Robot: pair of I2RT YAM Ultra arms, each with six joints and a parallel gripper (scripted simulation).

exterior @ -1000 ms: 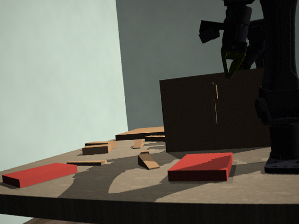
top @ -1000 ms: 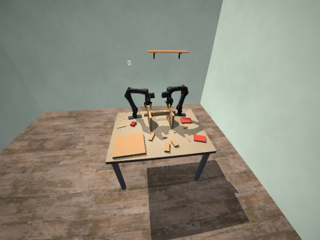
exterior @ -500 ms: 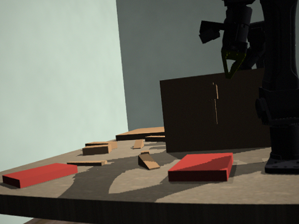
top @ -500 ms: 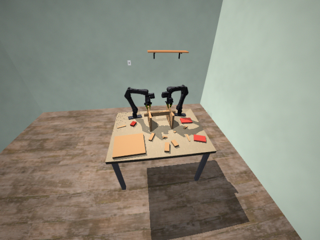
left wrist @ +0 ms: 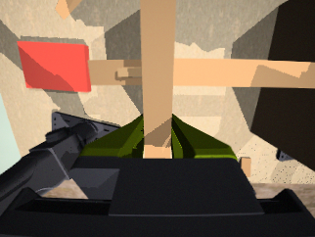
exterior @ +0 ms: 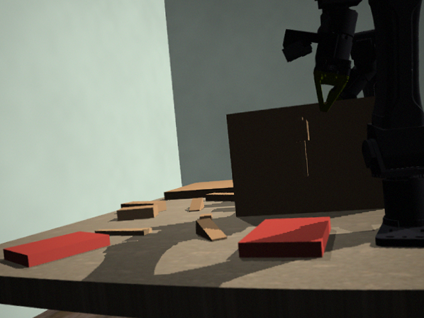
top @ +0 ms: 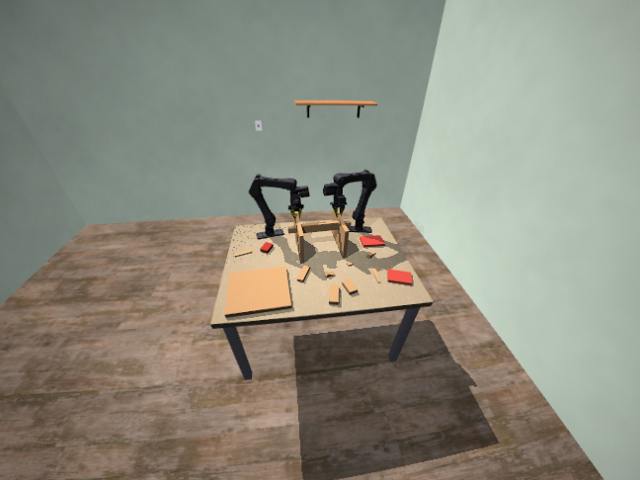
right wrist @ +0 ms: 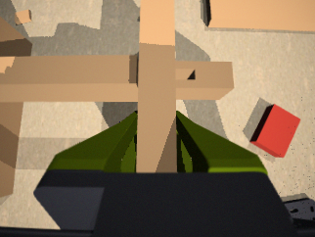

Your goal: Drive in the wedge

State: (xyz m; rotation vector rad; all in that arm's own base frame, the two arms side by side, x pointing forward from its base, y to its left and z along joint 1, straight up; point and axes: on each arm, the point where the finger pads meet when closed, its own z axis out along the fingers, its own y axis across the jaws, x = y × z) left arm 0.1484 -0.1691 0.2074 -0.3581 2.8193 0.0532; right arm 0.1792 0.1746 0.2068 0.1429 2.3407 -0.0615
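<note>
Right now the rail is 130 mm to the right of my left hand, 60 mm ahead of it and 40 mm below it. The rest, counted from my left hand: flat board 530 mm to the right, 440 mm ahead, 190 mm below.
</note>
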